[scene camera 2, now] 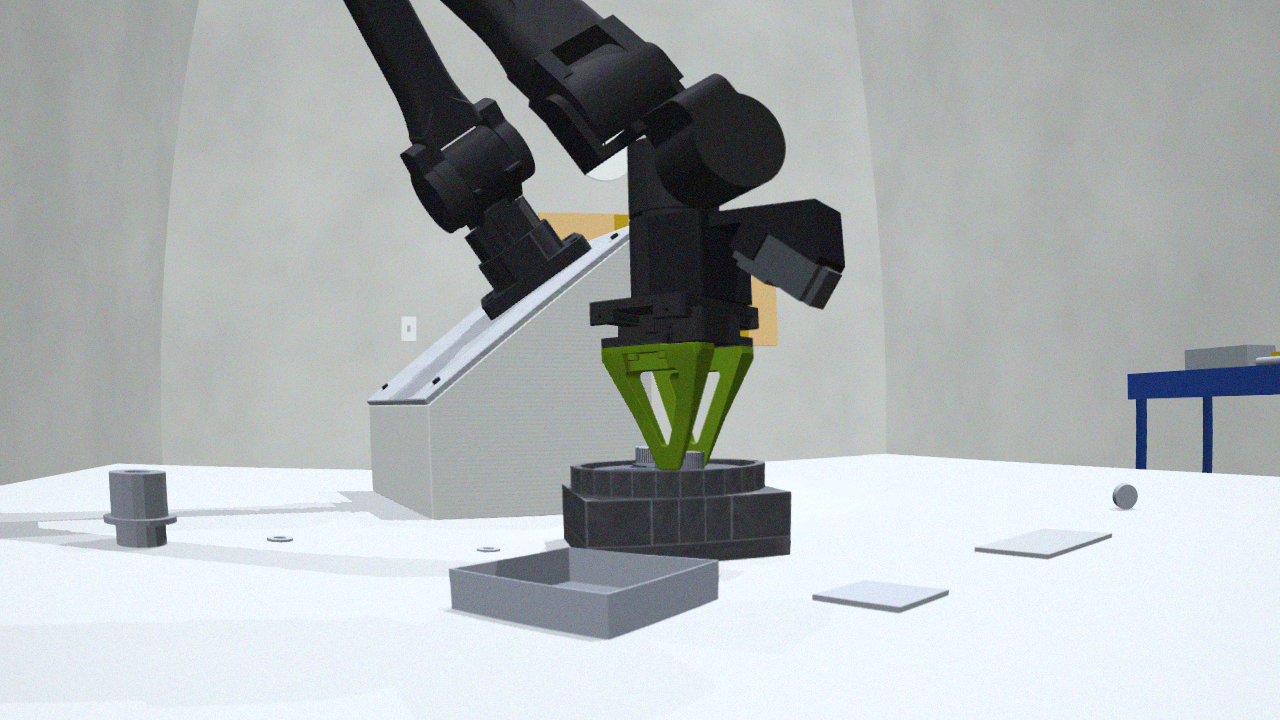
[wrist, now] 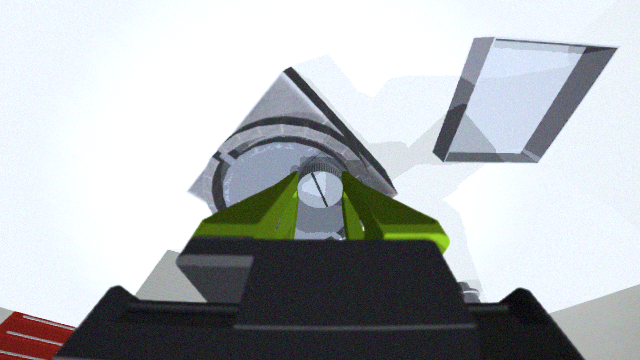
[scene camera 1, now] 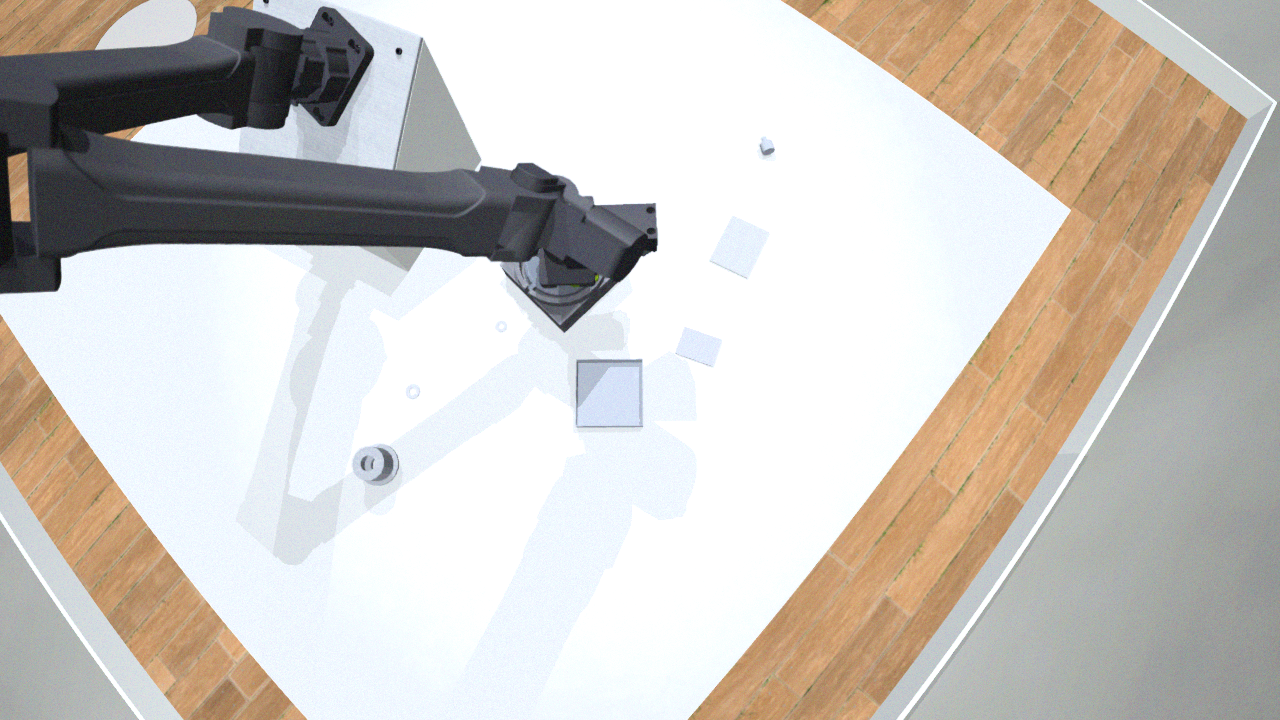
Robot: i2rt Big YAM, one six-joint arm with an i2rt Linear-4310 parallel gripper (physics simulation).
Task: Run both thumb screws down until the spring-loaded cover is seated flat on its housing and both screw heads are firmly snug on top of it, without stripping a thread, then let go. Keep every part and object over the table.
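The dark housing stands on the table with its round grey cover inside the raised ring. My gripper points down over it, its green fingers shut on one thumb screw, one finger on each side of the slotted, knurled head. In the scene camera 2 view the other thumb screw shows just left of the fingers, its head above the ring; in the wrist view it is hidden behind the left finger and gripper body. In the scene camera 1 view the arm covers most of the housing.
An open square tray stands close to the housing. Two flat plates, two small washers, a flanged part and a small cylinder lie around. A sloped grey block stands behind.
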